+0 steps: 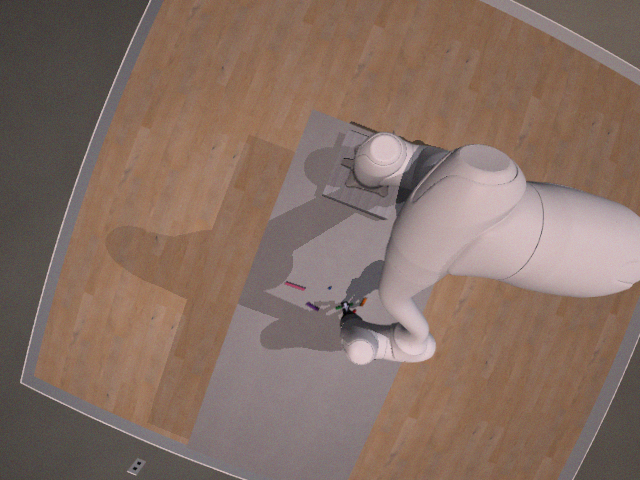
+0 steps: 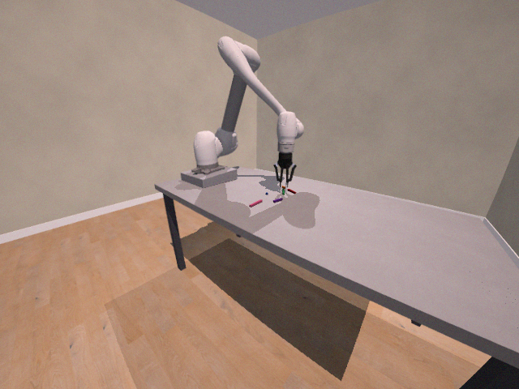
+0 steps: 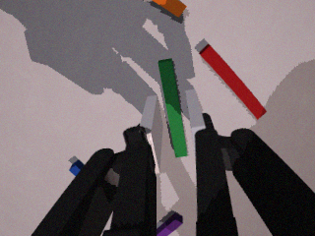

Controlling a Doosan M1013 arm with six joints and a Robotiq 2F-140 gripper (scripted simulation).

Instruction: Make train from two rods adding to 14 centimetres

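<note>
Now: the green rod 3 cm below my hand. The rest, counted from my hand: orange rod 8 cm to the left, 4 cm behind, 3 cm below; then red rod 4 cm to the left, 4 cm ahead, 3 cm below; then small blue rod 9 cm to the right, 6 cm behind, 3 cm below.
</note>
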